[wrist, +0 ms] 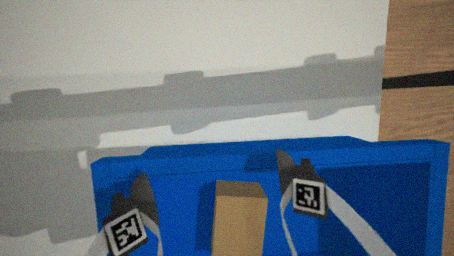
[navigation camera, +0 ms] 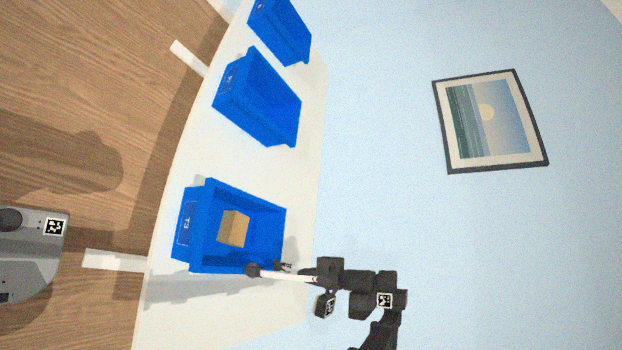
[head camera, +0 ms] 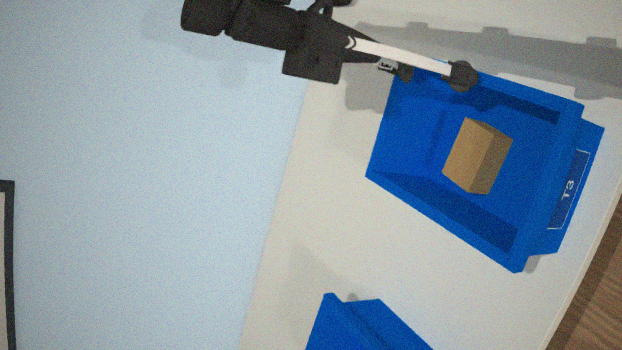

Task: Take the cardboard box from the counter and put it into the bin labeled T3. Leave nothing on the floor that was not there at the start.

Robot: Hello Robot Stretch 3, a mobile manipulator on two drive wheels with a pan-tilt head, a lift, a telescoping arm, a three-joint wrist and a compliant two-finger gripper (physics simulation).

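Places are measured from the robot's base along level axes (x down, y back, z left), in millimetres.
Pixels of known places: gripper, between the fingertips: (navigation camera: 259,267) (head camera: 442,75); robot's base, origin of its link: (navigation camera: 8,218).
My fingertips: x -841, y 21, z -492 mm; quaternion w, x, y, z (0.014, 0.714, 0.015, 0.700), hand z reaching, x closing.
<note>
Ahead of a thing's pixels: the offset from my fingertips to its top centre. Level surfaces: height alone.
The cardboard box {dx +67, dy -96, dz +19 mm} (head camera: 475,155) (navigation camera: 234,229) (wrist: 240,220) is inside the blue bin labeled T3 {dx +0, dy -85, dz +47 mm} (head camera: 542,200) (navigation camera: 197,225) (wrist: 375,150), within its walls and apart from the fingers. It appears to rest on the bin's floor. The near part of the box is cut off in the wrist view. My gripper (head camera: 434,75) (navigation camera: 266,267) (wrist: 214,178) is open, with its fingers spread wide and no object held between them. It hangs above one side of the bin, higher than the box.
Two other blue bins {dx +0, dy -502, dz +7 mm} (navigation camera: 265,100) {dx +0, dy -918, dz -32 mm} (navigation camera: 282,35) stand farther along the white counter {dx +121 mm} (head camera: 280,225) (navigation camera: 170,200) (wrist: 200,35). A blue wall with a framed picture (navigation camera: 487,120) rises behind the counter. The robot's grey base (navigation camera: 30,255) is on the wooden floor {dx +841 mm} (navigation camera: 90,75).
</note>
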